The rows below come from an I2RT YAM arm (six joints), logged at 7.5 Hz.
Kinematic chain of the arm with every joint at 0, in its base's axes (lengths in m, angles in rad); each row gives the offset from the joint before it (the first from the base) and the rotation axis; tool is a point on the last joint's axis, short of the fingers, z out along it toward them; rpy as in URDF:
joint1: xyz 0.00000 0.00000 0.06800 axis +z
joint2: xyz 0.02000 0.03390 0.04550 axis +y
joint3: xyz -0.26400 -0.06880 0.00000 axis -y
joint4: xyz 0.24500 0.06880 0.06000 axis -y
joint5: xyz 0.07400 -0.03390 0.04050 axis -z
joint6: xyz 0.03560 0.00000 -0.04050 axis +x
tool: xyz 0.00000 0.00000 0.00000 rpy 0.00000 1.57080 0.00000
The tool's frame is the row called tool.
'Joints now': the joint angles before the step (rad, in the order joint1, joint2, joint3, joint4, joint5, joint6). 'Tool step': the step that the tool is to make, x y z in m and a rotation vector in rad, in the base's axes. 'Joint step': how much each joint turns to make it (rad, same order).
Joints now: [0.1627 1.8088 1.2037 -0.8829 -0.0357 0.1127]
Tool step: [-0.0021 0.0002 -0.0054 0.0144 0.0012 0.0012]
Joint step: [0.0001 -0.0001 -0.0232 0.0243 -0.0144 0.0001]
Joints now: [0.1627 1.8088 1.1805 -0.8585 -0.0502 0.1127]
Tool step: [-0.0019 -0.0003 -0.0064 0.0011 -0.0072 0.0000]
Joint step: [0.0000 0.0001 -0.0277 0.0351 0.0001 0.0000]
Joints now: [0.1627 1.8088 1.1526 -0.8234 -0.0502 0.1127]
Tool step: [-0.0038 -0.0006 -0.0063 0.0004 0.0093 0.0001]
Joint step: [-0.0001 0.0000 -0.0271 0.0180 -0.0019 -0.0001]
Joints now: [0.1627 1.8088 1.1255 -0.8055 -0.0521 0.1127]
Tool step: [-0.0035 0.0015 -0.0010 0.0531 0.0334 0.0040]
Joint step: [0.0000 -0.0002 -0.0046 -0.0200 -0.0579 0.0000]
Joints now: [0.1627 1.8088 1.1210 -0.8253 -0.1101 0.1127]
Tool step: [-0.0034 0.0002 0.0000 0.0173 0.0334 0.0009]
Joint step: [-0.0002 -0.0002 0.0000 -0.0303 -0.0225 -0.0001]
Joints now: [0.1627 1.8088 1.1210 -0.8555 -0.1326 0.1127]
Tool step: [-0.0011 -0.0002 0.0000 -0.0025 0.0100 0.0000]
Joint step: [0.0000 0.0000 0.0001 -0.0104 0.0008 0.0000]
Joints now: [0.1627 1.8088 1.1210 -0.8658 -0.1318 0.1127]
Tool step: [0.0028 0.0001 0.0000 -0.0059 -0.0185 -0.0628]
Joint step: [0.0001 0.0001 0.0000 0.0254 0.0107 0.0631]
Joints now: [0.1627 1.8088 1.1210 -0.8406 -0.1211 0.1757]
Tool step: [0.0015 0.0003 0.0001 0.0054 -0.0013 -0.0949]
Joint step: [0.0001 0.0000 0.0002 0.0137 -0.0004 0.0959]
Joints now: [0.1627 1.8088 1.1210 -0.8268 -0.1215 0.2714]
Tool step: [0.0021 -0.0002 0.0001 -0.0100 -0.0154 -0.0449]
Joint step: [0.0000 0.0000 0.0001 0.0185 0.0153 0.0443]
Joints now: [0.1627 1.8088 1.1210 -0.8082 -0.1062 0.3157]
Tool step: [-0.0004 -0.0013 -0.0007 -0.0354 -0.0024 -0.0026]
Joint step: [0.0001 0.0001 -0.0024 -0.0009 0.0354 0.0001]
